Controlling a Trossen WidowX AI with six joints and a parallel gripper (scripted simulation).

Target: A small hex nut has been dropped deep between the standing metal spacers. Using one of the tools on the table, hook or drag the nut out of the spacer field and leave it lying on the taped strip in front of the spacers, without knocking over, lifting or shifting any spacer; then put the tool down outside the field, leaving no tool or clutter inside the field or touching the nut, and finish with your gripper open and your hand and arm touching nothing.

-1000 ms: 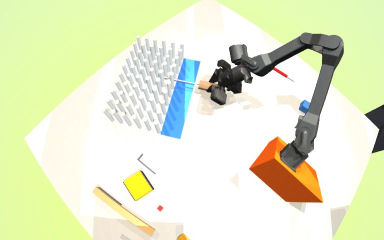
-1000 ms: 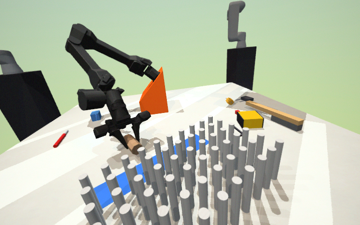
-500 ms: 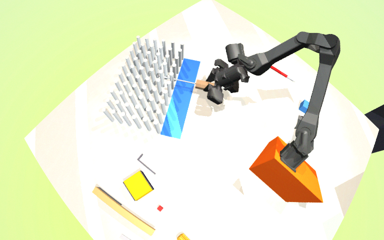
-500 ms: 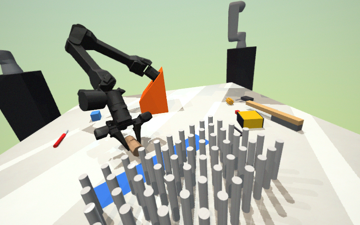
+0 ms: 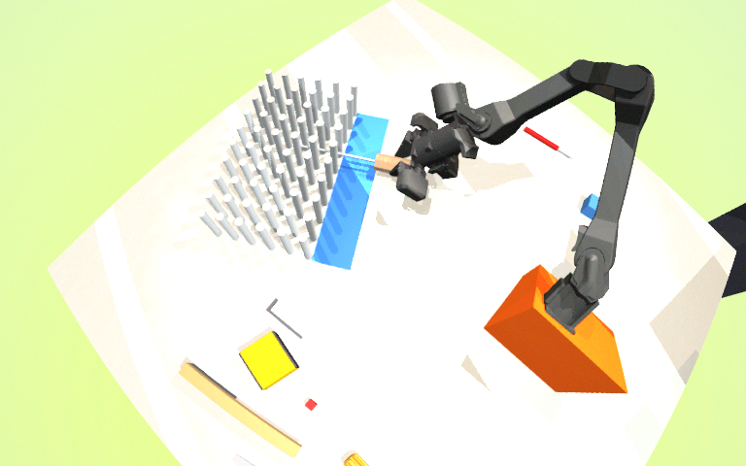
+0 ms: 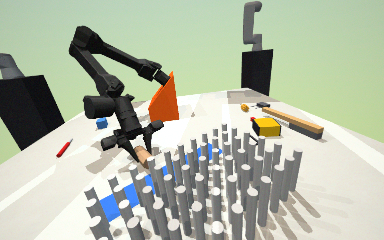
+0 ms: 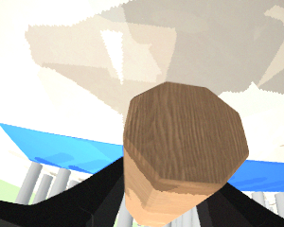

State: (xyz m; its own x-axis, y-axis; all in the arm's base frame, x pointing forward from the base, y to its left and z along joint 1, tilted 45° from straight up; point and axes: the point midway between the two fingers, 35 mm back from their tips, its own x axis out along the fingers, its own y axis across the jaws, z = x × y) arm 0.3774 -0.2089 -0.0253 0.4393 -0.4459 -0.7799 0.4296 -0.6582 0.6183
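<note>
Right now my gripper tip is 5 cm short of the blue taped strip, 7 cm to the right of it and 3 cm above it. The rest, counted from my gripper tip: hex nut: 22 cm ahead, 11 cm to the left, 3 cm below; then red-handled screwdriver: 28 cm behind, 35 cm to the right, 2 cm below; then yellow block: 7 cm behind, 46 cm to the left, 1 cm below.
</note>
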